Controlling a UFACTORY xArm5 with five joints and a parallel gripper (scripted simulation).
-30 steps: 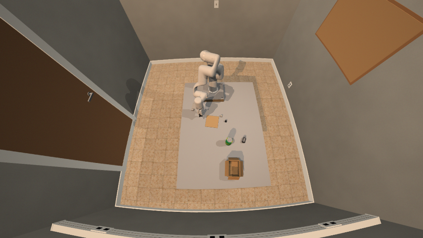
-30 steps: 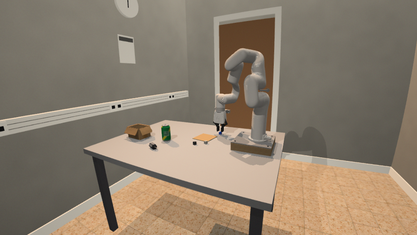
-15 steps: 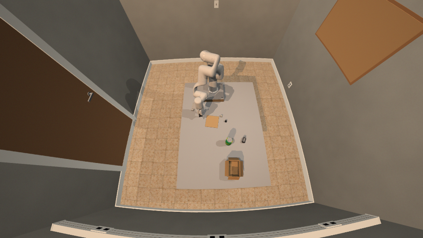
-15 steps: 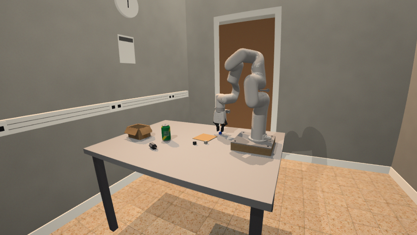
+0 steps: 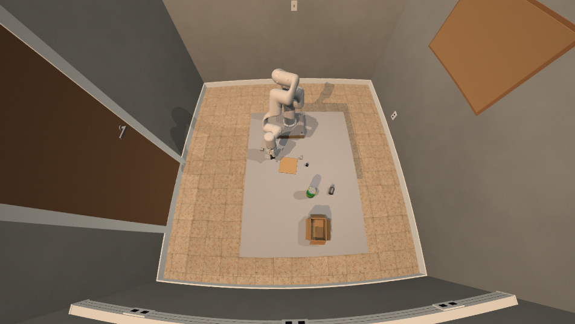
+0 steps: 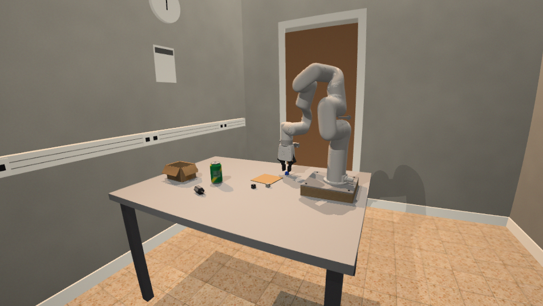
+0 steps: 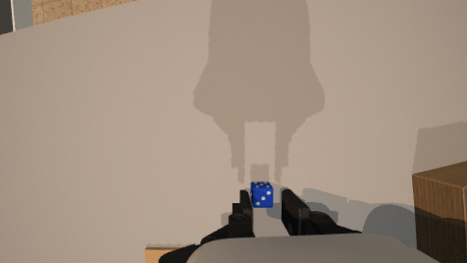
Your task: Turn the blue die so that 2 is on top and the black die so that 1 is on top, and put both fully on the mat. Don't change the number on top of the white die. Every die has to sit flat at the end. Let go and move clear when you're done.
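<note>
My hand is 40 mm above the blue die. The rest, counted from my hand: white die (30 mm behind, 230 mm to the left, 40 mm below); mat (50 mm ahead, 130 mm to the left, 40 mm below); black die (30 mm ahead, 290 mm to the left, 40 mm below).
</note>
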